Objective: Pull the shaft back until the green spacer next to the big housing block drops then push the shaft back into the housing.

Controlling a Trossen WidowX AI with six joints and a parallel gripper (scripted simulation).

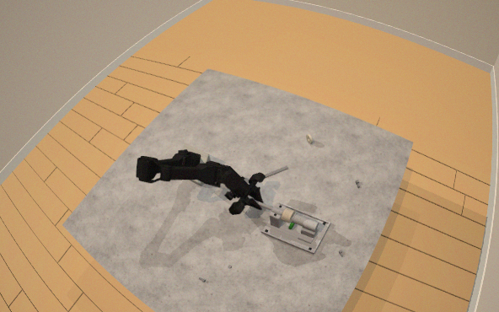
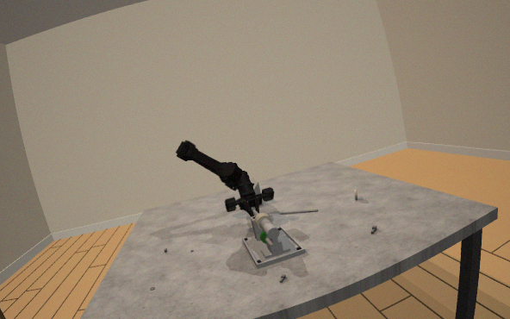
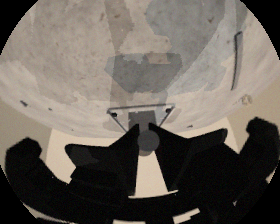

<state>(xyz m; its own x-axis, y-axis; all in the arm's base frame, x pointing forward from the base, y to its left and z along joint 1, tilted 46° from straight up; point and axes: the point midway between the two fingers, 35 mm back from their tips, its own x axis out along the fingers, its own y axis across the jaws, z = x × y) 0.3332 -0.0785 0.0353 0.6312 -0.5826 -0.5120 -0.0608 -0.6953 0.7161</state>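
My gripper tip is 110 mm short of the beige spacer, 20 mm below it and 10 mm to the left of it. The rest, counted from my gripper tip: thin grey rod 190 mm to the left, 60 mm behind, 50 mm below; then shaft 40 mm ahead, 20 mm above; then green spacer 130 mm ahead, 20 mm below, 10 mm to the right.
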